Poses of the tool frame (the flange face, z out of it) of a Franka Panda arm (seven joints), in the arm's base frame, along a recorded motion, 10 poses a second.
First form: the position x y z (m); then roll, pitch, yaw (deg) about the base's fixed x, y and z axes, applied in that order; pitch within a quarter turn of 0, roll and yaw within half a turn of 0.
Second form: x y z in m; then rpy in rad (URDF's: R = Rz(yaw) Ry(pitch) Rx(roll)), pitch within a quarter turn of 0, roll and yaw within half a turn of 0. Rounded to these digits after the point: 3 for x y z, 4 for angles.
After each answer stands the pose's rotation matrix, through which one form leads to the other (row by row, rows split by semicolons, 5 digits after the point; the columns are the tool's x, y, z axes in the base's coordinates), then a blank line. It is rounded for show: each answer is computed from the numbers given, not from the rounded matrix.
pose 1, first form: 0.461, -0.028, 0.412, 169.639, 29.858, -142.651
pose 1, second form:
0.461, -0.028, 0.412, 2.9608, 0.5211, -2.4897
-0.68943 -0.66796 0.28021; -0.52614 0.72767 0.44008; -0.49785 0.15598 -0.85312

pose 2, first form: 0.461, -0.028, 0.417, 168.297, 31.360, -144.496
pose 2, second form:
0.461, -0.028, 0.417, 2.9373, 0.5473, -2.5219
-0.69515 -0.65462 0.29705; -0.49592 0.73585 0.46108; -0.52041 0.17321 -0.83616

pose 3, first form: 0.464, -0.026, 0.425, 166.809, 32.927, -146.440
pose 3, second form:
0.464, -0.026, 0.425, 2.9114, 0.5747, -2.5559
-0.69945 -0.64159 0.31486; -0.46401 0.74275 0.48272; -0.54357 0.19154 -0.81722

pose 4, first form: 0.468, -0.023, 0.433, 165.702, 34.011, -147.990
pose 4, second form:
0.468, -0.023, 0.433, 2.8920, 0.5936, -2.5829
-0.70290 -0.63079 0.32871; -0.43939 0.74847 0.49673; -0.55935 0.20472 -0.80325

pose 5, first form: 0.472, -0.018, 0.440, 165.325, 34.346, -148.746
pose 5, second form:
0.472, -0.018, 0.440, 2.8855, 0.5995, -2.5961
-0.70582 -0.62409 0.33514; -0.42837 0.75283 0.49974; -0.56419 0.20917 -0.79871

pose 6, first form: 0.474, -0.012, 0.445, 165.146, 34.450, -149.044
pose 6, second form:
0.474, -0.012, 0.445, 2.8823, 0.6013, -2.6013
-0.70716 -0.62155 0.33704; -0.42417 0.75431 0.50110; -0.56569 0.21140 -0.79706

